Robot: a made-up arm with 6 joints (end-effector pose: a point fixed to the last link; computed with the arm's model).
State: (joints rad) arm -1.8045 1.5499 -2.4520 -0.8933 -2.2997 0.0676
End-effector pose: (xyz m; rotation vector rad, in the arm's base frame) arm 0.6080 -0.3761 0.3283 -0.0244 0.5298 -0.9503
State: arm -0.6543 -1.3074 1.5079 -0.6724 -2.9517 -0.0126
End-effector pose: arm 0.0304 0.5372 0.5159 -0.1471 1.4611 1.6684
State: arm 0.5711 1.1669 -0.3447 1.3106 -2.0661 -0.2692
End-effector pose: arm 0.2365 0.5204 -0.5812 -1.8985 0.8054 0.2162
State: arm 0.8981 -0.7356 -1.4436 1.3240 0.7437 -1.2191
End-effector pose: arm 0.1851 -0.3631 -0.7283 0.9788 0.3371 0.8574
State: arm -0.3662 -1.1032 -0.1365 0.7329 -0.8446 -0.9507
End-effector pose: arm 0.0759 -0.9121 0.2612 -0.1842 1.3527 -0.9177
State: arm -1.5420 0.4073 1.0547 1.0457 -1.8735 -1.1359
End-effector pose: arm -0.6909 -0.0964 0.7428 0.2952 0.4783 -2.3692
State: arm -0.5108 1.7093 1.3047 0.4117 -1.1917 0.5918
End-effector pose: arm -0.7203 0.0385 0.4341 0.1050 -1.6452 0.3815
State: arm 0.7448 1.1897 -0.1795 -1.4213 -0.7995 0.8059
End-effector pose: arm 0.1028 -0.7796 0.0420 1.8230 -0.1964 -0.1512
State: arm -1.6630 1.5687 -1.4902 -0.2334 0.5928 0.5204
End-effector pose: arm 0.1133 0.1089 0.5618 -0.1393 0.4867 2.1371
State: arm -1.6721 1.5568 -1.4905 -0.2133 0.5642 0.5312
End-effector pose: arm 0.1111 0.1186 0.5599 -0.1397 0.4880 2.1010
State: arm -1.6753 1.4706 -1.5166 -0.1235 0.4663 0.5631
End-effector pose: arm 0.1354 0.1454 0.5504 -0.0758 0.4964 1.9859
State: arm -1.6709 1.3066 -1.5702 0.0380 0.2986 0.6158
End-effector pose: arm 0.1878 0.1902 0.5330 0.0497 0.5179 1.8009
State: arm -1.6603 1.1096 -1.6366 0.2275 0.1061 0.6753
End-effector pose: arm 0.2477 0.2441 0.5119 0.1874 0.5531 1.6068
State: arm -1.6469 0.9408 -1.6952 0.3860 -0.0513 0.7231
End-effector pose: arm 0.2904 0.2916 0.4947 0.2893 0.5888 1.4647
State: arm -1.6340 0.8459 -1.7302 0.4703 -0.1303 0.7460
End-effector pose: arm 0.3109 0.3171 0.4857 0.3426 0.6129 1.4025
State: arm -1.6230 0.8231 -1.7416 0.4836 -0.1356 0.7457
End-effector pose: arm 0.3186 0.3194 0.4826 0.3617 0.6253 1.4043
